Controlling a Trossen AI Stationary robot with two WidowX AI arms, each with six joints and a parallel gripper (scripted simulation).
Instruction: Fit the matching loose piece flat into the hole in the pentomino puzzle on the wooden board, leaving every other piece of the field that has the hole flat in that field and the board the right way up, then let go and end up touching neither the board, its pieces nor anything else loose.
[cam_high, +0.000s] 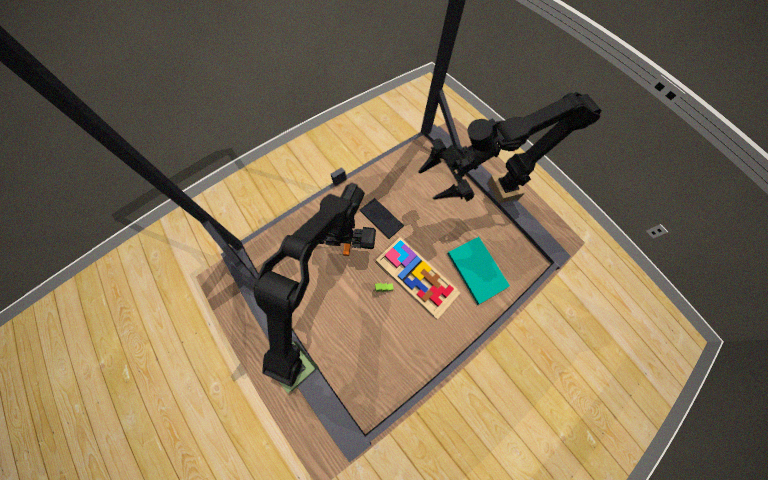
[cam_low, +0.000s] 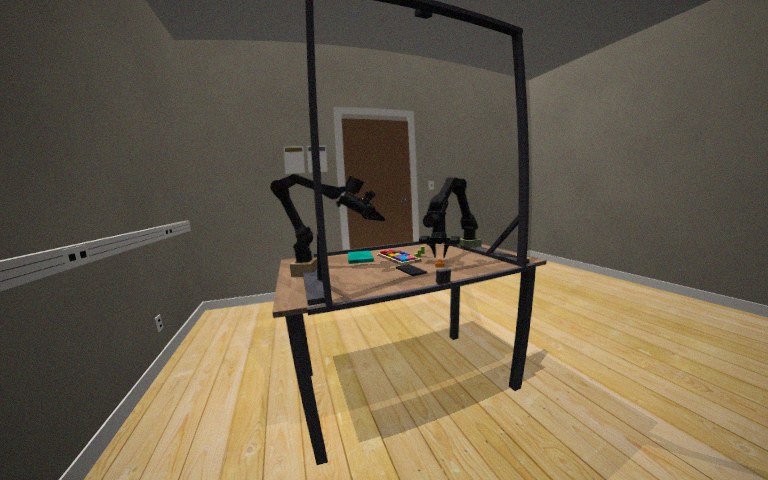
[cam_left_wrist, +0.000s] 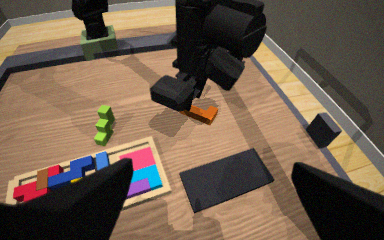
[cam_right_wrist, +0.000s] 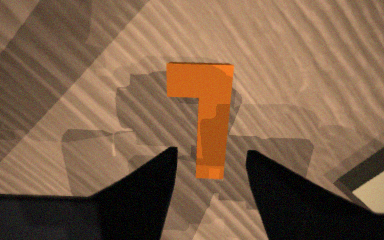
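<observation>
My right hand is 6 cm above the orange piece and 1 cm past it. The rest, counted from my right hand: green piece: 18 cm ahead, 4 cm below, 1 cm to the left; then pink piece: 13 cm ahead, 10 cm to the left, 5 cm below; then black flat slab: 16 cm to the left, 6 cm below, 1 cm behind.
</observation>
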